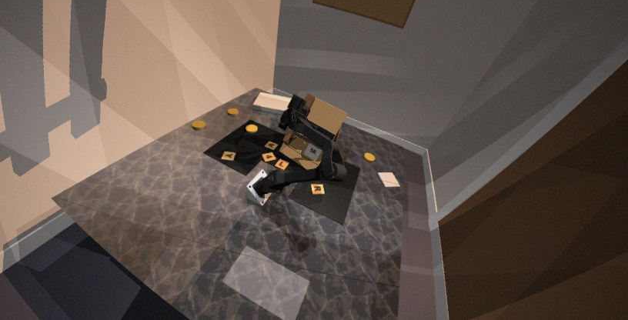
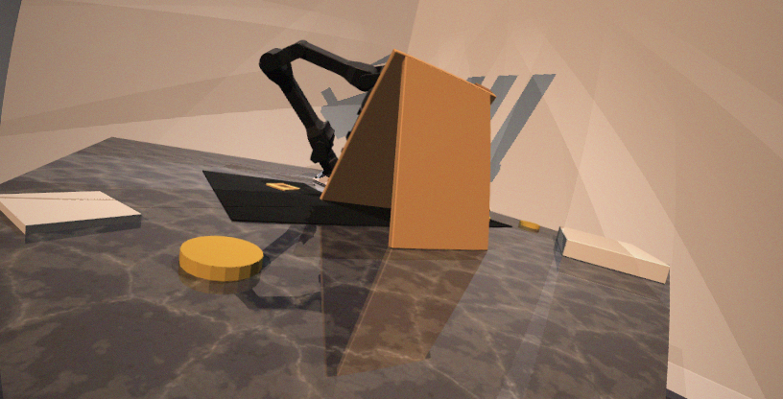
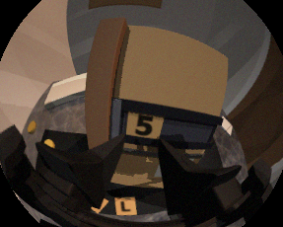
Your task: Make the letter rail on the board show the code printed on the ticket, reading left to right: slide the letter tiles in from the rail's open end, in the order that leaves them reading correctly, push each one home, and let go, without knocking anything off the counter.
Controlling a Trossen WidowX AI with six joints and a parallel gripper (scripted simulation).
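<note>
My gripper tip is now 3 cm past the white ticket, 9 cm to the left of it and 10 cm above it. Also, from my gripper tip: black mat: 14 cm behind, 2 cm to the left, 19 cm below; pale flat box: 33 cm ahead, 41 cm to the left, 17 cm below; pale card: 13 cm ahead, 52 cm to the right, 19 cm below.
</note>
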